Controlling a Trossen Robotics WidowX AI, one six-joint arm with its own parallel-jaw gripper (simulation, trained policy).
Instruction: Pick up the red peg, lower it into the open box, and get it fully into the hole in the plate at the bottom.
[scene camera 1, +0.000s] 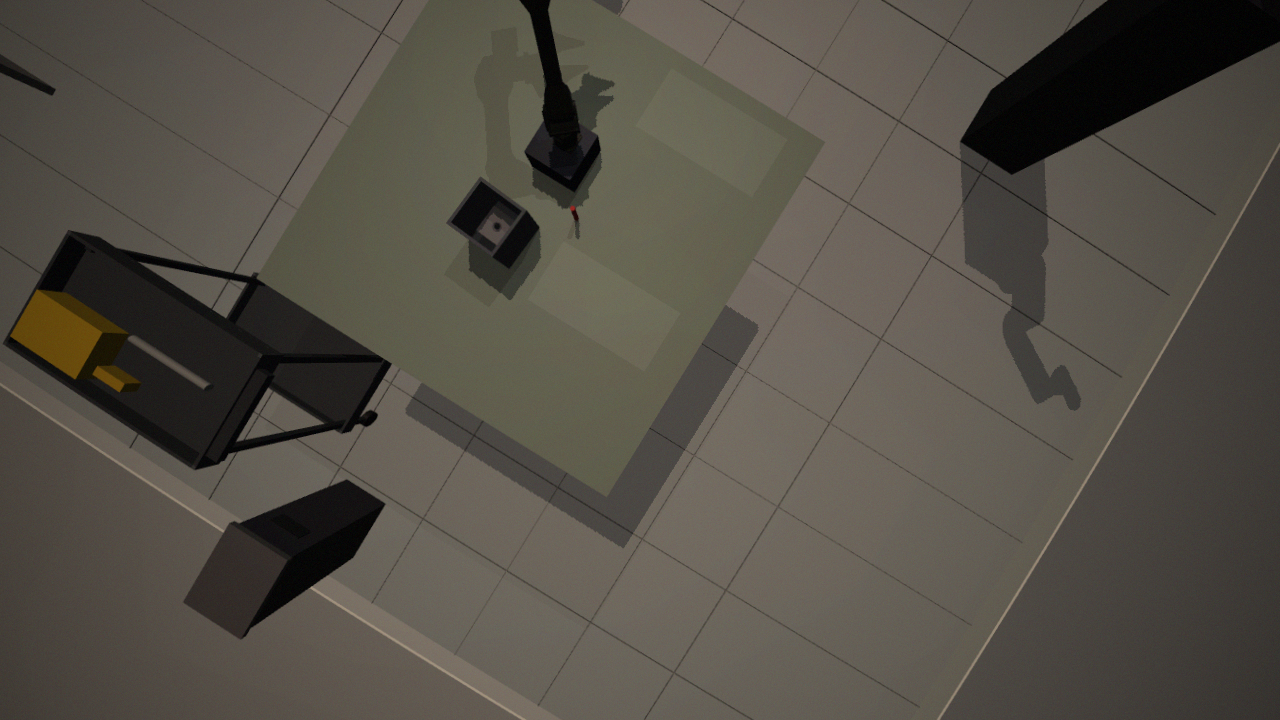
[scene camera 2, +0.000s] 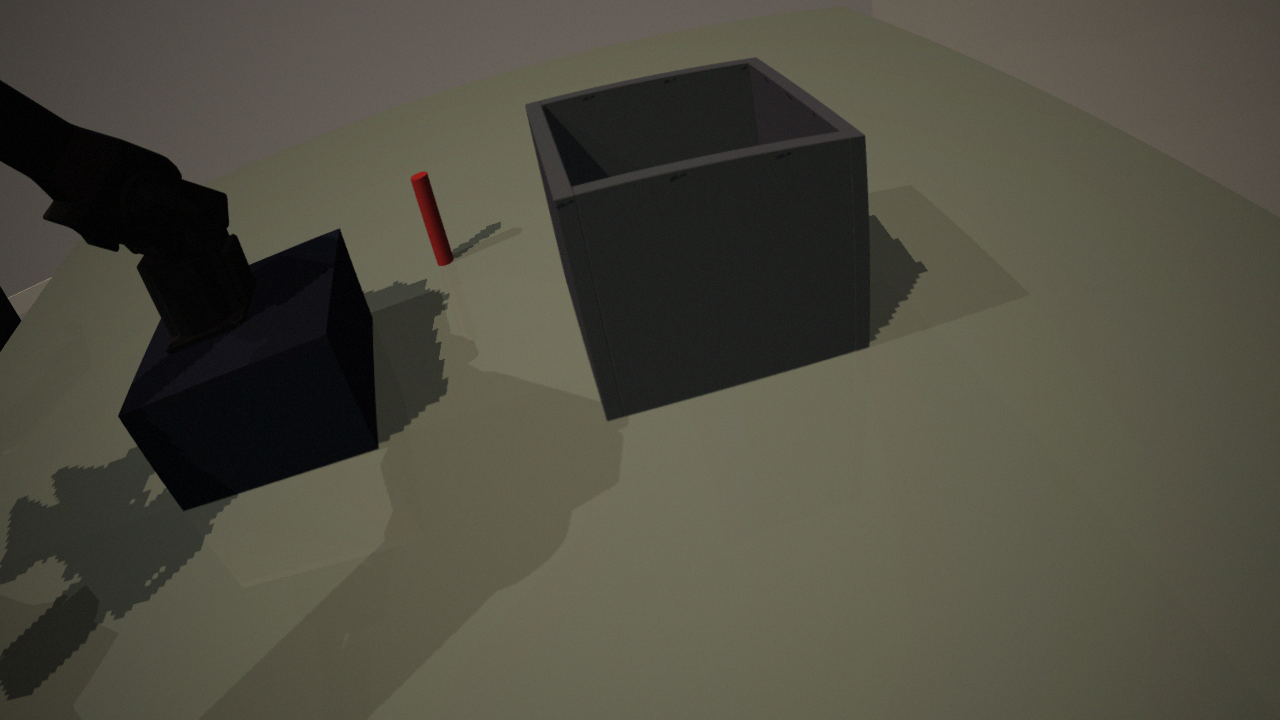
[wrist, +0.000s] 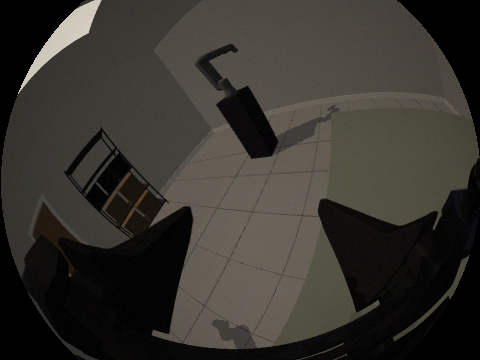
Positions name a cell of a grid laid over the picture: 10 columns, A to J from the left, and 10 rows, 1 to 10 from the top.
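A dark box (scene camera 2: F4) is visible to me, and so is a red peg (scene camera 2: D3). I find the box (scene camera 1: D3) from another camera as well, though in the wrist view the box is out of frame. And there is my own gripper (wrist: F6).
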